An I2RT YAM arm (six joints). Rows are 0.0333 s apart.
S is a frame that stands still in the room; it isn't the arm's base.
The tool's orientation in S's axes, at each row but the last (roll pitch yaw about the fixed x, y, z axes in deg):
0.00, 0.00, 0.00
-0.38, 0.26, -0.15
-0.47, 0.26, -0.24
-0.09, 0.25, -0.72
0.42, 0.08, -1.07
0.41, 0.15, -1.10
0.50, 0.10, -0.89
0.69, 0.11, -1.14
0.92, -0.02, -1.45
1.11, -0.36, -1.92
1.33, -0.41, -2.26
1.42, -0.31, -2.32
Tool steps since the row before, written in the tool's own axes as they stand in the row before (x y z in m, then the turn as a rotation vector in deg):
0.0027, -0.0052, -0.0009, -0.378, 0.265, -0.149
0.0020, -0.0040, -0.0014, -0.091, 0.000, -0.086
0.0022, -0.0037, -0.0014, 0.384, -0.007, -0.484
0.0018, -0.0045, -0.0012, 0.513, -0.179, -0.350
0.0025, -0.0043, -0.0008, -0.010, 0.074, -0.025
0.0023, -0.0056, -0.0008, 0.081, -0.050, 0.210
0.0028, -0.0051, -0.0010, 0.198, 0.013, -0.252
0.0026, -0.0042, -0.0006, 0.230, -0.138, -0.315
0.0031, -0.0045, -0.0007, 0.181, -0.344, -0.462
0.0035, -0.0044, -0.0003, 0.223, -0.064, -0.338
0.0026, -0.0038, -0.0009, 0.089, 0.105, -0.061
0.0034, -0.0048, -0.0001, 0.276, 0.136, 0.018
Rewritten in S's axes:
0.0027, -0.0052, -0.0009, -0.378, 0.265, -0.149
0.0020, -0.0040, -0.0014, -0.091, 0.000, -0.086
0.0022, -0.0037, -0.0014, 0.382, -0.013, -0.486
0.0017, -0.0045, -0.0012, 0.509, -0.186, -0.352
0.0024, -0.0043, -0.0008, -0.009, 0.074, -0.024
0.0022, -0.0056, -0.0008, 0.081, -0.053, 0.209
0.0027, -0.0051, -0.0010, 0.198, 0.012, -0.252
0.0025, -0.0042, -0.0007, 0.227, -0.139, -0.317
0.0030, -0.0046, -0.0008, 0.173, -0.341, -0.467
0.0034, -0.0045, -0.0004, 0.223, -0.065, -0.338
0.0025, -0.0039, -0.0010, 0.094, 0.103, -0.058
0.0032, -0.0049, -0.0002, 0.281, 0.124, 0.023

